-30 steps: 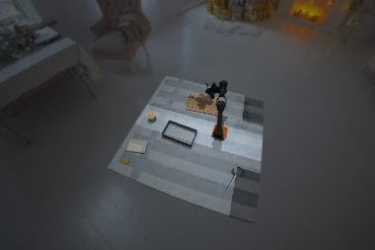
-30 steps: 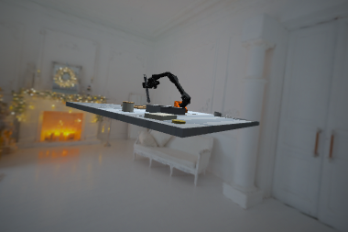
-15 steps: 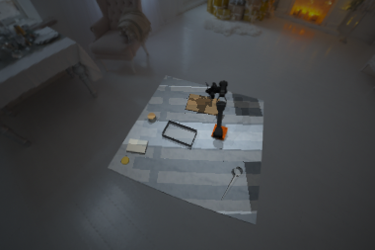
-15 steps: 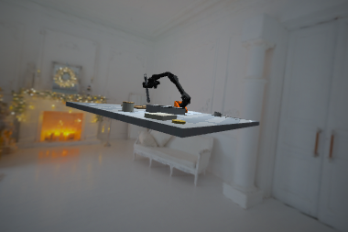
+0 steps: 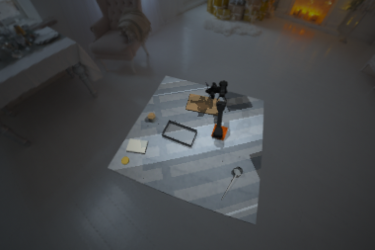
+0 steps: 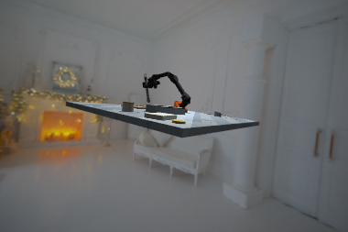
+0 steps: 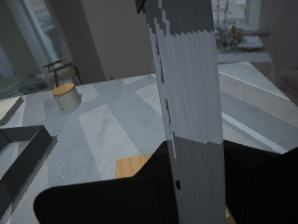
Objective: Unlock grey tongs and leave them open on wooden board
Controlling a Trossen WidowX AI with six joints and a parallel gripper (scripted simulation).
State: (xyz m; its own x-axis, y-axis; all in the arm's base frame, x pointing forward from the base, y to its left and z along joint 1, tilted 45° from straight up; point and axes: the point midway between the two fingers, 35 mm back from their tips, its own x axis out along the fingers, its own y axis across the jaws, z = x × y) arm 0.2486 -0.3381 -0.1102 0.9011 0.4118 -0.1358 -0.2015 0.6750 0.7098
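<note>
The wooden board lies 210 mm below my gripper tip. From my gripper tip the other things lie so: pale flat block 750 mm to the left, 380 mm ahead, 210 mm below; brown cup 420 mm to the left, 410 mm ahead, 190 mm below; roasting tin 460 mm to the left, 190 mm below, 70 mm ahead.
</note>
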